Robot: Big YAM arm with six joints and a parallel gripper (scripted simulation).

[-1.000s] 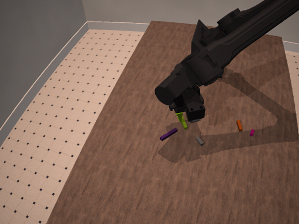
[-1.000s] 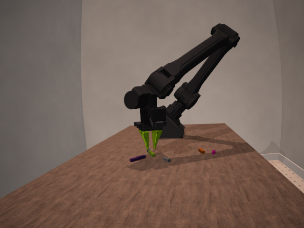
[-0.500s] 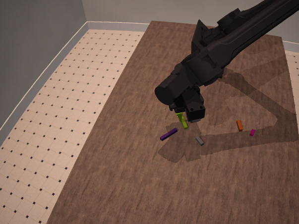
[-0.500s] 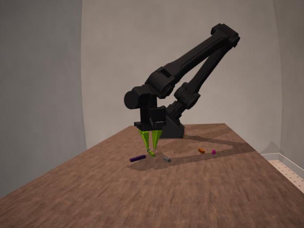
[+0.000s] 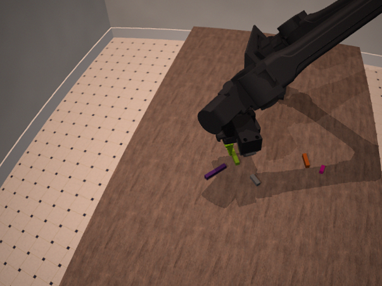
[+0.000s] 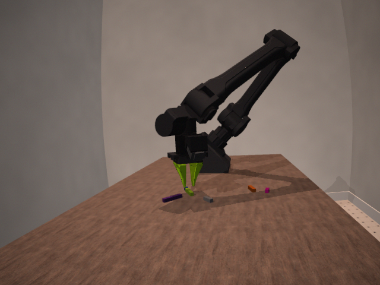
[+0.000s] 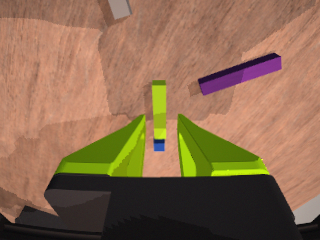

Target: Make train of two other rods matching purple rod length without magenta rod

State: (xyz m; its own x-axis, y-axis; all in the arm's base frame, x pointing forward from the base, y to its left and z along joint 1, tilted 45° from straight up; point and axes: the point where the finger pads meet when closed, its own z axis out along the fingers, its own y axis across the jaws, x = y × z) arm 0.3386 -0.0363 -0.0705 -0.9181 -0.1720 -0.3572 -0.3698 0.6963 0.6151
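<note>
Now: the lime rod 3 cm below my hand. The rest, counted from my hand: grey rod (7 cm ahead, 6 cm to the left, 3 cm below); blue rod (4 cm behind, 3 cm below, 1 cm to the right); purple rod (5 cm ahead, 4 cm to the right, 3 cm below).
</note>
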